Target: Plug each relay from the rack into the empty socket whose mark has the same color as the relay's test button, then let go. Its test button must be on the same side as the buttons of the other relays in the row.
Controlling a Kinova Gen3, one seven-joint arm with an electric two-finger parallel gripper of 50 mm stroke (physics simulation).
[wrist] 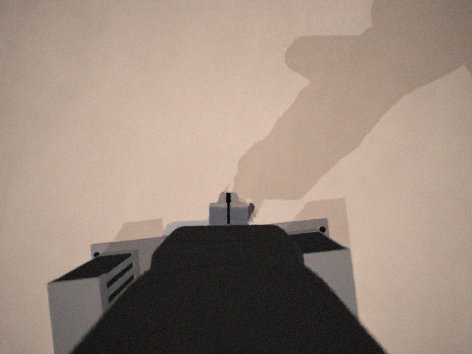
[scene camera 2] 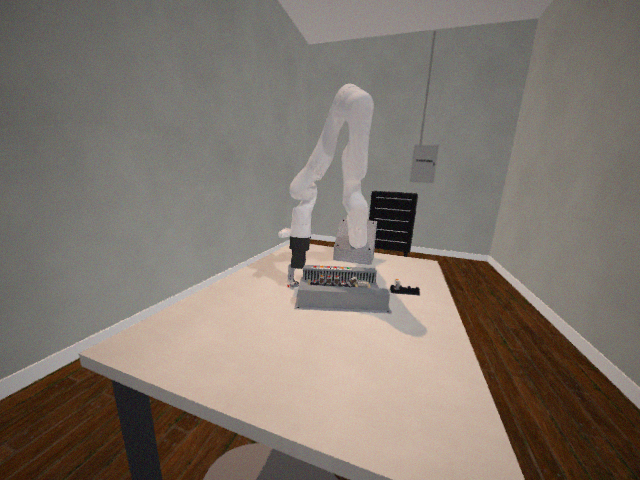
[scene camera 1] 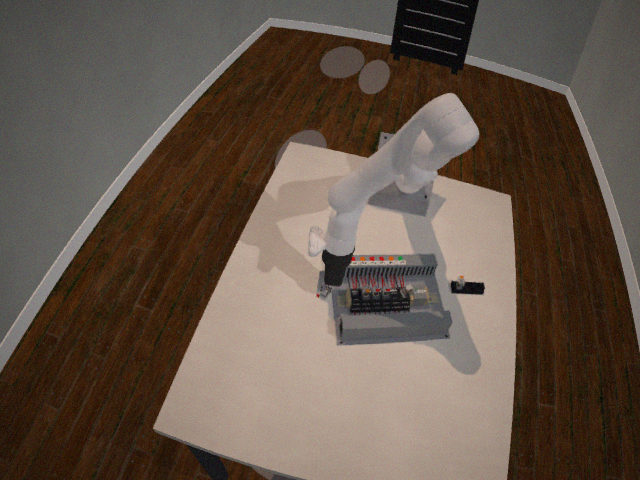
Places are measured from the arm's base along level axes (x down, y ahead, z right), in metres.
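Pixels of known places: gripper, fingertip midpoint: [wrist: 228,203] [scene camera 2: 290,281] [scene camera 1: 321,289]; arm's base at its link origin: [scene camera 2: 357,240].
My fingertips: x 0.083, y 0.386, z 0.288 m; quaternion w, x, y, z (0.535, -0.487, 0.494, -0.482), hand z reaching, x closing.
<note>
For each thing: its top centre in the pictures, then the offset to it from my fingertips. "spot": a spot on its surface instead. Level surfaces: height alone.
- loose relay at its top centre: [wrist: 235,212] [scene camera 1: 324,289] [scene camera 2: 293,282] dx +0.006, dy -0.006, dz -0.010 m
- black rack at its top centre: [scene camera 1: 469,284] [scene camera 2: 405,286] dx +0.004, dy -0.026, dz -0.447 m
- socket row at its top centre: [scene camera 1: 380,295] dx -0.005, dy +0.020, dz -0.162 m
- pale part at its top centre: [scene camera 1: 410,286] [scene camera 2: 353,276] dx -0.043, dy +0.015, dz -0.240 m
- slotted rear duct at a spot on its surface: [scene camera 1: 419,270] spot: dx -0.008, dy -0.069, dz -0.288 m
- table at its surface level: dx +0.027 m
A loose relay [scene camera 1: 324,292] [scene camera 2: 294,284] with a red button lies on the table beside the panel's left edge. In the wrist view it is mostly hidden behind the fingertips. My gripper [scene camera 1: 328,287] [scene camera 2: 291,276] [wrist: 228,203] is shut, its fingertips together low over the relay, with nothing seen between them. The black rack [scene camera 1: 474,288] [scene camera 2: 412,291] stands right of the panel and holds a relay [scene camera 1: 461,282] [scene camera 2: 397,283] with an orange button. The socket row [scene camera 1: 379,305] carries several relays; a pale part [scene camera 1: 405,292] [scene camera 2: 353,281] sits tilted near its right end. Red, orange and green marks show behind the row.
The grey panel [scene camera 1: 395,328] [scene camera 2: 342,298] has a tall front duct and a slotted rear duct [scene camera 1: 419,270]. Its left edge is close to the gripper. The arm base [scene camera 1: 400,203] [scene camera 2: 354,254] stands on the table [scene camera 1: 336,403] [scene camera 2: 330,372] behind the panel.
</note>
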